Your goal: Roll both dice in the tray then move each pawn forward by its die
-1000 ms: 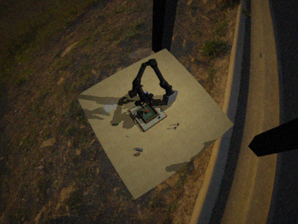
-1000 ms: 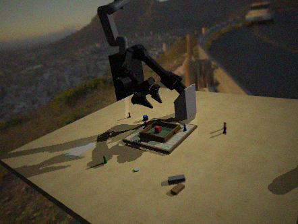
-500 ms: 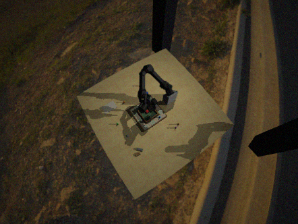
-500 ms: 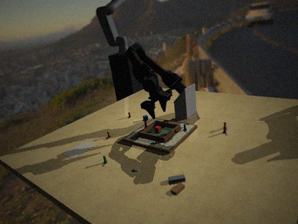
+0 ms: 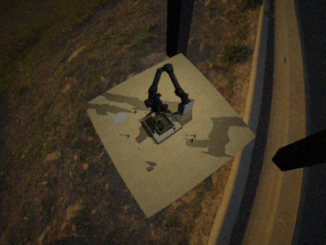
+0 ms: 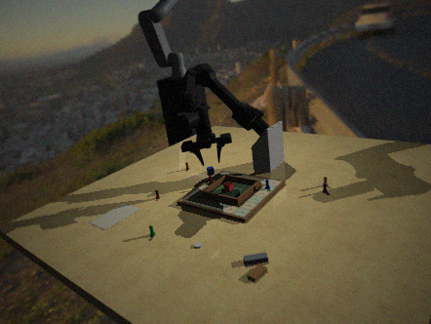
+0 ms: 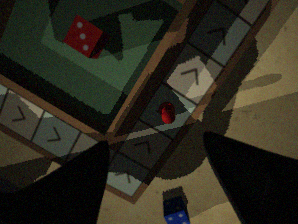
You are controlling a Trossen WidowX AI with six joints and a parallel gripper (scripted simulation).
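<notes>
The blue die lies 110 mm behind my gripper tip, 80 mm to the right of it and 80 mm below it. The rest, counted from my gripper tip: red pawn 70 mm below, 10 mm to the right, 10 mm ahead; tray 100 mm to the left, 90 mm below, 40 mm ahead; red die 80 mm to the left, 70 mm below, 40 mm ahead.
</notes>
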